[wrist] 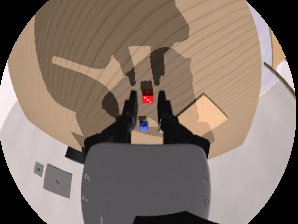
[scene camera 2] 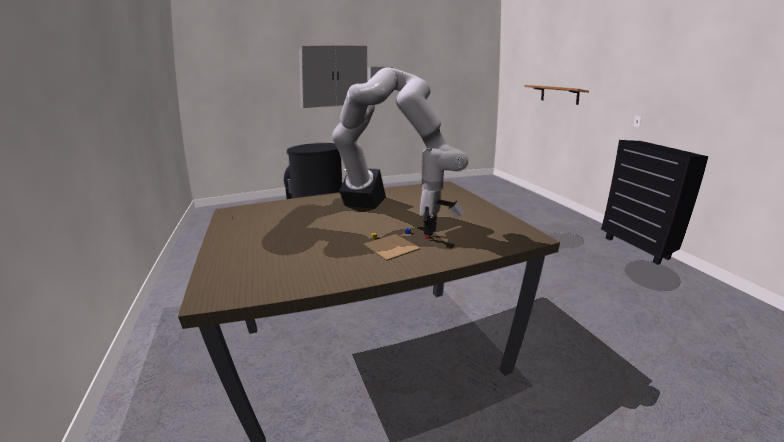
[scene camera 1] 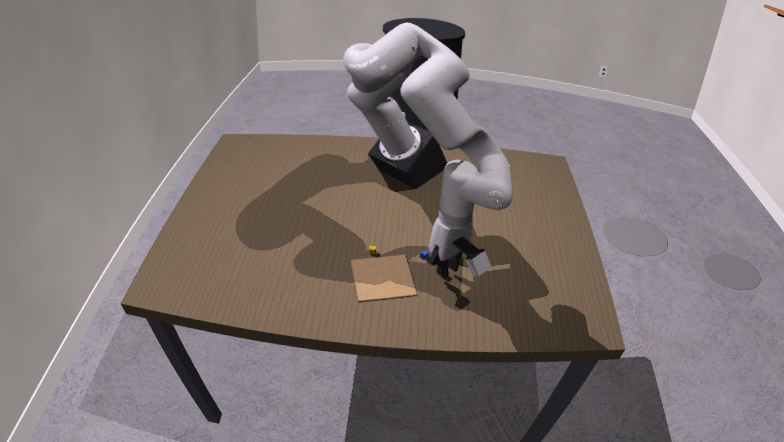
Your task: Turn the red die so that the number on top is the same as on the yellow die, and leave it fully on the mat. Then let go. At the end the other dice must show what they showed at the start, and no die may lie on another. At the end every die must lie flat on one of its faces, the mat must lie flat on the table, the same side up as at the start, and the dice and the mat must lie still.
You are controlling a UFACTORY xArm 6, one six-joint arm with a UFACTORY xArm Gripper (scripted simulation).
Labels:
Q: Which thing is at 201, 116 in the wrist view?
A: A tan mat.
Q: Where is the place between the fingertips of my gripper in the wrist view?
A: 147, 98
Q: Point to a tan mat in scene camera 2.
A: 392, 246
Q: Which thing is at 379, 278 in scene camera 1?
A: A tan mat.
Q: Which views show my gripper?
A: The wrist view, scene camera 2 and scene camera 1: all of them.

